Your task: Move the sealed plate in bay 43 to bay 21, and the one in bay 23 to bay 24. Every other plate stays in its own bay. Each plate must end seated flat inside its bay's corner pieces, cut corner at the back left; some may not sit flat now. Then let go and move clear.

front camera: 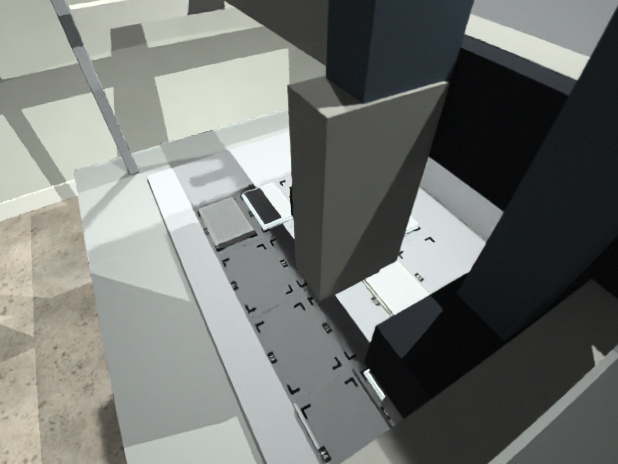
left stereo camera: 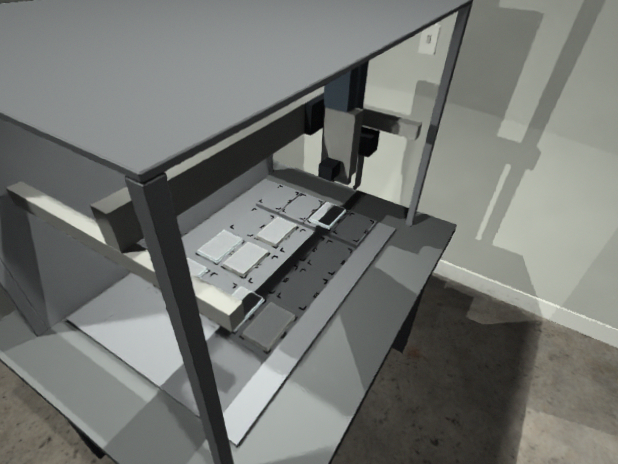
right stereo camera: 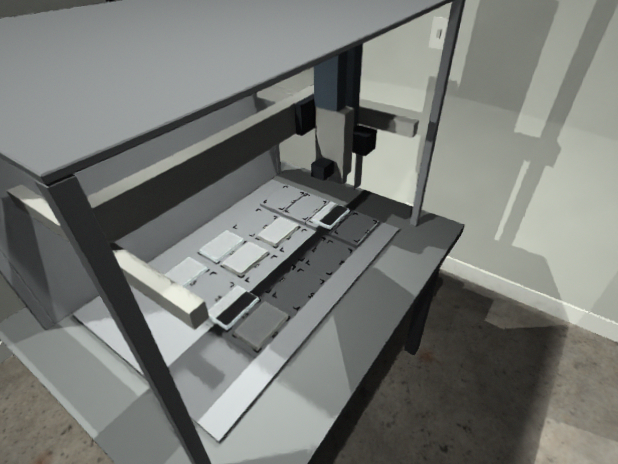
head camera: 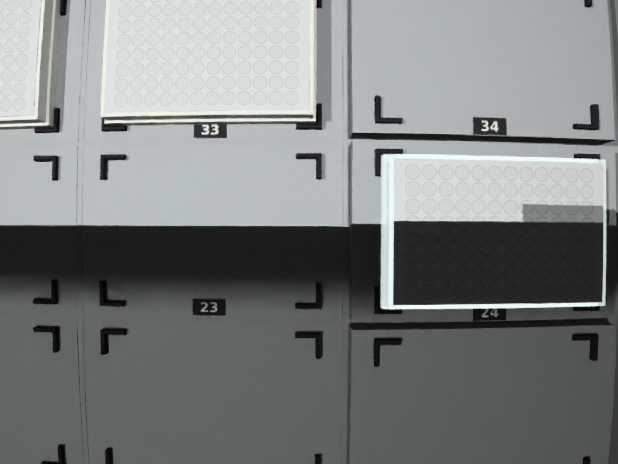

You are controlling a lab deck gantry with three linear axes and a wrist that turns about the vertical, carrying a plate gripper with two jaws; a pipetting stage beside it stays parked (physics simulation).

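Pixels of known places: gripper, between the fingertips: [right stereo camera: 346, 182]; robot's base, origin of its link: [front camera: 199, 213] [left stereo camera: 267, 352] [right stereo camera: 257, 351].
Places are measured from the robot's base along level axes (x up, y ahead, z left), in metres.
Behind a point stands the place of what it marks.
A sealed plate [head camera: 495, 190] @[z 0.172, x 0.029, y 0.552 m] [front camera: 374, 385] @[z 0.108, x 0.025, y 0.518 m] [left stereo camera: 327, 215] @[z 0.145, x 0.029, y 0.545 m] [right stereo camera: 330, 215] @[z 0.142, x 0.029, y 0.546 m] lies in bay 24, looking level inside the corner pieces. Bay 23 [head camera: 210, 200] @[z 0.168, x 0.000, y 0.393 m] shows bare corner pieces. Another sealed plate [front camera: 265, 206] @[z 0.138, x 0.014, y 0.072 m] [left stereo camera: 250, 304] @[z 0.125, x 0.014, y 0.088 m] [right stereo camera: 234, 307] @[z 0.139, x 0.015, y 0.061 m] is in bay 21; its exact seating is too small to judge. Bay 43 [right stereo camera: 246, 221] @[z 0.395, x 0.000, y 0.377 m] holds no plate. Cut corners cannot be made out. My gripper [left stereo camera: 357, 185] @[z 0.105, x 0.160, y 0.581 m] [right stereo camera: 357, 185] @[z 0.105, x 0.160, y 0.581 m] hangs well above the deck, near the column-4 end, apart from the plates. A jaw shows below its black body; the spacing of the jaws is hidden. No jaw shows in the head view.
Pale plates sit in bay 33 [head camera: 207, 55] @[z 0.251, x 0.014, y 0.393 m], bay 32 [right stereo camera: 245, 257] @[z 0.254, x 0.014, y 0.226 m], bay 42 [right stereo camera: 221, 245] @[z 0.360, x 0.014, y 0.223 m] and bay 41 [right stereo camera: 186, 271] @[z 0.360, x 0.014, y 0.078 m]. A plate [front camera: 225, 222] @[z 0.040, x 0.014, y 0.074 m] [right stereo camera: 261, 325] @[z 0.037, x 0.015, y 0.058 m] sits in bay 11. The large grey-brown stage [front camera: 370, 190] [right stereo camera: 332, 140] hangs beside the gripper. Column 4 has stepped edges.
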